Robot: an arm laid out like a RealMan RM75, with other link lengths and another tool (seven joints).
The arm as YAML. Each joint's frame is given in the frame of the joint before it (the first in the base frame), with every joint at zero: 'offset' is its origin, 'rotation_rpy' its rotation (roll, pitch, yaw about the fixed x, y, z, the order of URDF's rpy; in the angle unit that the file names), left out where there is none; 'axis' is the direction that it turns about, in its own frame. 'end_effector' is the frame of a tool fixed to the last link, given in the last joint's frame.
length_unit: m
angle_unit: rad
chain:
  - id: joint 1
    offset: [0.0, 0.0, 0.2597]
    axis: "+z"
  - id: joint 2
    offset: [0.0, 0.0, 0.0]
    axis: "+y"
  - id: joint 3
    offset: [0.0, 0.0, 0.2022]
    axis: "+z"
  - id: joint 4
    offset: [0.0, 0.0, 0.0]
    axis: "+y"
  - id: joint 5
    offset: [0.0, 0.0, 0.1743]
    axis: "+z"
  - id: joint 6
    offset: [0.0, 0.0, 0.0]
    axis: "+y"
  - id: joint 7
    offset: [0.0, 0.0, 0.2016]
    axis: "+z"
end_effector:
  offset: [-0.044, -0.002, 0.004]
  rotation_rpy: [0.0, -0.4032, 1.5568]
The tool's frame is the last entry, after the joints.
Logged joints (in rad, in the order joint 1, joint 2, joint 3, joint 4, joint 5, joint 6, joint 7), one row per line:
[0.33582 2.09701 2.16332 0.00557 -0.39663 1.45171 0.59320]
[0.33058 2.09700 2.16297 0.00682 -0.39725 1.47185 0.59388]
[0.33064 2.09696 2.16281 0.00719 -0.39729 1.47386 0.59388]
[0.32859 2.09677 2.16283 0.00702 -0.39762 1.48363 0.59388]
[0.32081 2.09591 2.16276 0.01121 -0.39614 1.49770 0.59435]
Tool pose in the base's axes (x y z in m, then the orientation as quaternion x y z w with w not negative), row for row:
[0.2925 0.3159 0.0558 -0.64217 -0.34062 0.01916 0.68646]
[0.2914 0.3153 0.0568 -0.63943 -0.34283 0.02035 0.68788]
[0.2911 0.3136 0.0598 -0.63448 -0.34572 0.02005 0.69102]
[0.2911 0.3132 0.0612 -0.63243 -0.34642 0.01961 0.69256]
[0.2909 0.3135 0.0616 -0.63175 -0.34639 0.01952 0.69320]
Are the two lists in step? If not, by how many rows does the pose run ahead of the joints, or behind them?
The pose runs 2 rows ahead of the joints: the pose in row i belongs to the joints in row i + 2.
